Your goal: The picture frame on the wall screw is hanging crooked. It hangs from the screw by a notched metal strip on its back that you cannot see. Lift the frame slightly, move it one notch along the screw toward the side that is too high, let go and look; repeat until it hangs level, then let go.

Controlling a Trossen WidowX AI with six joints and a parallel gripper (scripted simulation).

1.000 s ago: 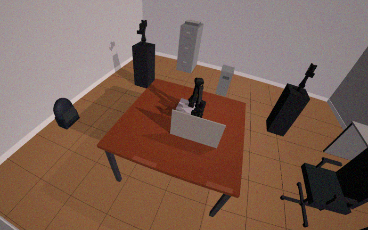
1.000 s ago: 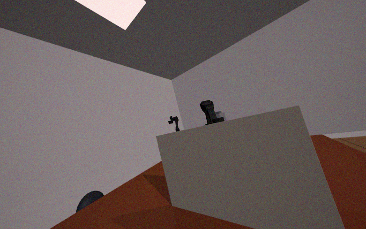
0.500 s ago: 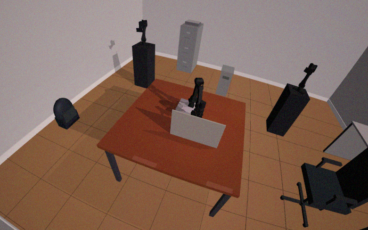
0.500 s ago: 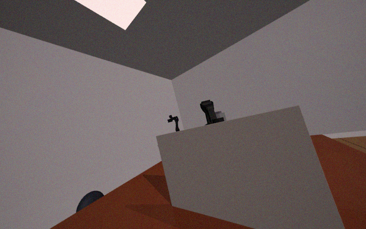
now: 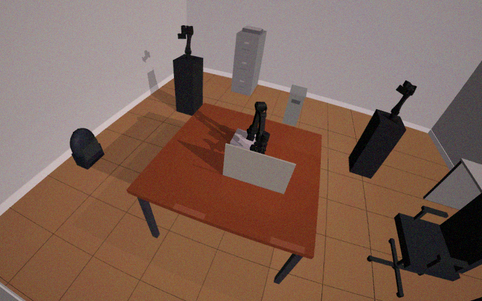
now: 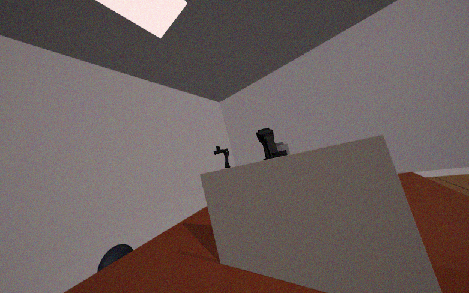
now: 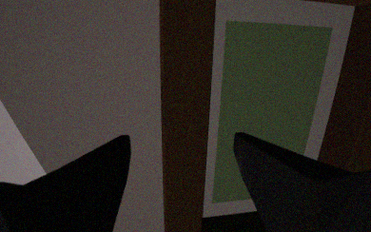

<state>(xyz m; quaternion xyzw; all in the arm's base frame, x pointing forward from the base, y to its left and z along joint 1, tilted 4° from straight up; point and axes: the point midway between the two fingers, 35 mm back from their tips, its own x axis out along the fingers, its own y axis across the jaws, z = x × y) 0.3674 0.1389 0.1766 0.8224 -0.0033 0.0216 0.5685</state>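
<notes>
My gripper tip is 1 cm short of the brown picture frame, 1 cm to the right of it and 5 cm above it. Also, from my gripper tip: grey wall panel 2 cm ahead, 1 cm to the left, 6 cm below.
</notes>
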